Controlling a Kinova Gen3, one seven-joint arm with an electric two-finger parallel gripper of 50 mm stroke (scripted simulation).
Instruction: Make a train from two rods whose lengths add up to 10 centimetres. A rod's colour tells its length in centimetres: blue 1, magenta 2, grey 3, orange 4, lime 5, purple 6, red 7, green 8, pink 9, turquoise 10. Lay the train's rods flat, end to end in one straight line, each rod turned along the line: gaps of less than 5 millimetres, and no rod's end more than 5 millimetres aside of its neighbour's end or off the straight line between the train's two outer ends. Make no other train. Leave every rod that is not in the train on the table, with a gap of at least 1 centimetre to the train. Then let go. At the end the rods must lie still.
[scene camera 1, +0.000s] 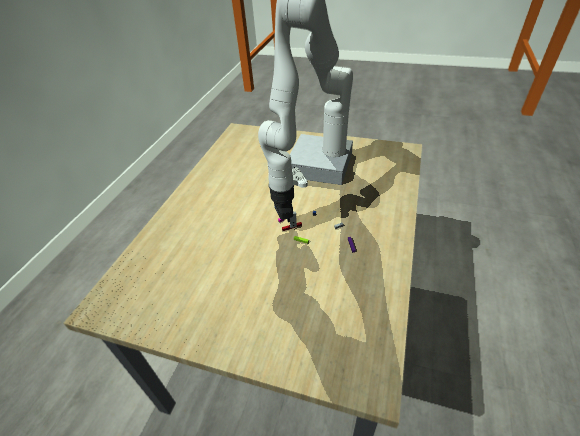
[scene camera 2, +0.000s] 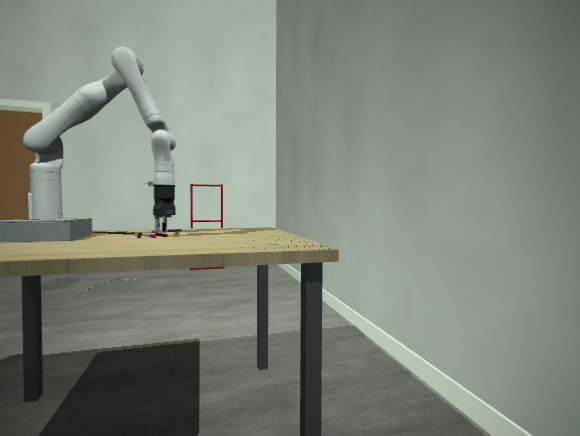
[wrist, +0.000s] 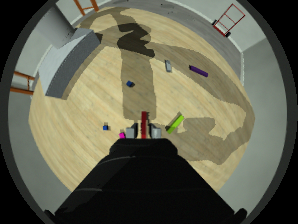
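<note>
Scene camera 2 shows my gripper (scene camera 2: 161, 231). The wrist view shows the gripper too (wrist: 143, 128).
</note>
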